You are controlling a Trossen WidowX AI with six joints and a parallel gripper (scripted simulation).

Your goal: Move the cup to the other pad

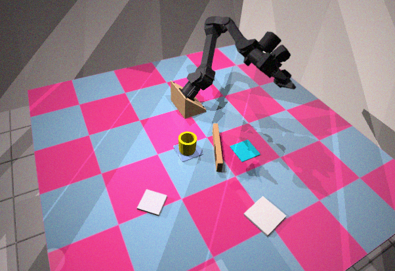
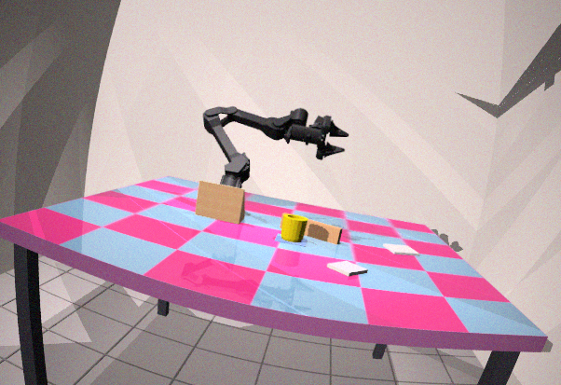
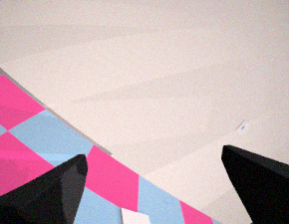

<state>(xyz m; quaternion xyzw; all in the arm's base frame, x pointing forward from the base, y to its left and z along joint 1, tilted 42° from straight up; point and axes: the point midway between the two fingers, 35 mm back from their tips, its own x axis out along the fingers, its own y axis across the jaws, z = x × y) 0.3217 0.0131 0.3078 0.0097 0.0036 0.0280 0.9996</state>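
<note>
My gripper tip is now 120 mm past the yellow cup, 320 mm to the left of it and 280 mm above it. The rest, counted from my gripper tip: wooden bar (70 mm behind, 210 mm to the right, 290 mm below); red marble (140 mm behind, 320 mm to the right, 300 mm below); cyan pad (20 mm behind, 110 mm to the right, 320 mm below).
</note>
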